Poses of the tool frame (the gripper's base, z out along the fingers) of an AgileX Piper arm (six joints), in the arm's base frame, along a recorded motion.
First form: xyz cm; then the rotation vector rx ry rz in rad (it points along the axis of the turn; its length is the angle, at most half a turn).
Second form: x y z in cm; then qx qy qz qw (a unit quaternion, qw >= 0). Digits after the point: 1 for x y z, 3 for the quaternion.
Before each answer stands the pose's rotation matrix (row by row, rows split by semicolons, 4 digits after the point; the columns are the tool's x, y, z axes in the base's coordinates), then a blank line. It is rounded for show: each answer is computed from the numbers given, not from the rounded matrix.
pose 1, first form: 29.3 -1.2 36.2 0.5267 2.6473 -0.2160
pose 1, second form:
-0.8352 0.3962 0.3813; 0.3292 0.9157 -0.2305; -0.4405 -0.0670 -0.8952

29.3 -1.2 36.2 0.190 0.955 -0.078 0.215
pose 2, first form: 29.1 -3.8 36.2 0.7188 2.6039 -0.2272
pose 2, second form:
-0.7745 0.5211 0.3587; 0.4511 0.8524 -0.2644; -0.4435 -0.0429 -0.8952

29.1 -3.8 36.2 0.259 0.938 -0.082 0.214
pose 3, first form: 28.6 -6.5 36.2 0.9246 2.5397 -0.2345
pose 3, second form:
-0.6877 0.6452 0.3329; 0.5733 0.7639 -0.2962; -0.4454 -0.0129 -0.8953

28.6 -6.5 36.2 0.333 0.915 -0.084 0.213
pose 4, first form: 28.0 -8.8 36.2 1.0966 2.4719 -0.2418
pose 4, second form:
-0.5987 0.7394 0.3080; 0.6657 0.6732 -0.3220; -0.4454 0.0122 -0.8952

28.0 -8.8 36.2 0.395 0.890 -0.087 0.212
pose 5, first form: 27.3 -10.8 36.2 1.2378 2.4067 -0.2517
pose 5, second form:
-0.5152 0.8089 0.2833; 0.7328 0.5872 -0.3439; -0.4445 0.0304 -0.8952

27.3 -10.8 36.2 0.445 0.866 -0.091 0.210
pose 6, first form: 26.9 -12.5 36.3 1.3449 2.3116 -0.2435
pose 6, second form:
-0.4218 0.8581 0.2930; 0.7782 0.5084 -0.3687; -0.4654 0.0725 -0.8821

26.9 -12.5 36.3 0.488 0.839 -0.088 0.226
